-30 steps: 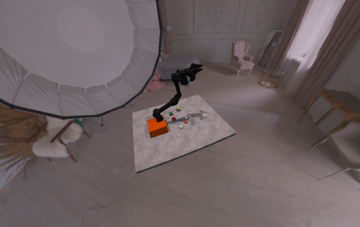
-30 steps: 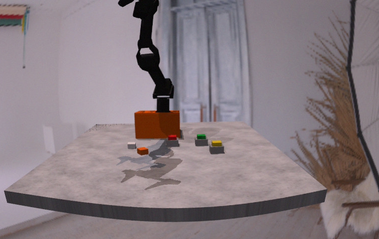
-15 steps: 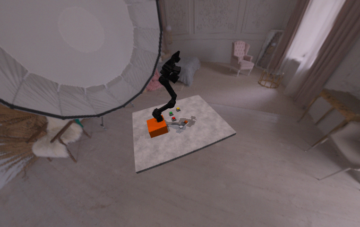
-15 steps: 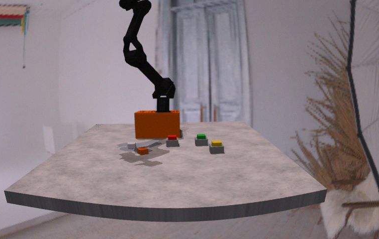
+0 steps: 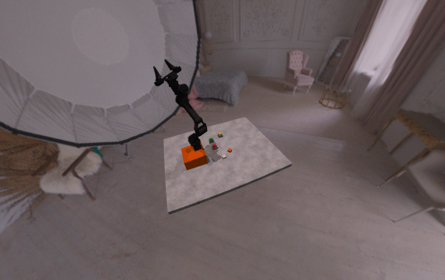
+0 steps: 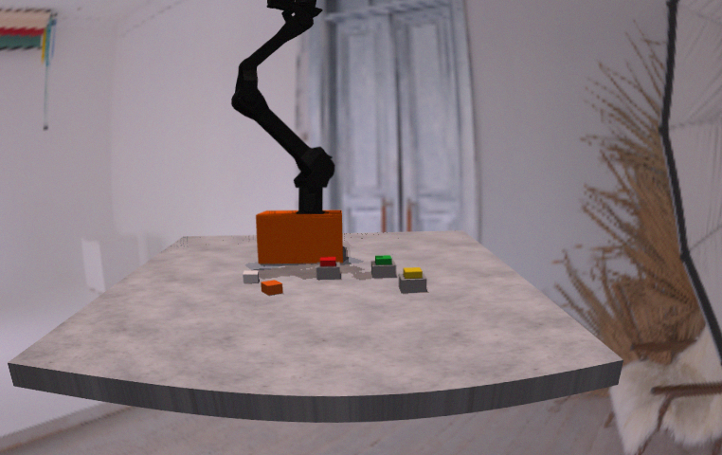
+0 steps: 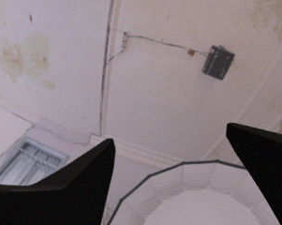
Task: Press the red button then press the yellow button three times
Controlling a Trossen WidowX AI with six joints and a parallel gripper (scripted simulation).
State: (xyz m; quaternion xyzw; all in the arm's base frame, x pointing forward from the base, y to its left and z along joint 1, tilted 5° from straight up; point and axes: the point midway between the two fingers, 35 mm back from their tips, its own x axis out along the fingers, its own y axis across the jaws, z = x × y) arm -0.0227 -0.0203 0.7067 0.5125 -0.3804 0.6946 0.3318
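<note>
The red button lies 810 mm below my gripper tip, 270 mm ahead of it and 50 mm to the left of it. Round my gripper tip: yellow button (810 mm below, 380 mm ahead, 210 mm to the left); green button (810 mm below, 260 mm ahead, 160 mm to the left); white block (830 mm below, 310 mm ahead, 110 mm to the right).
</note>
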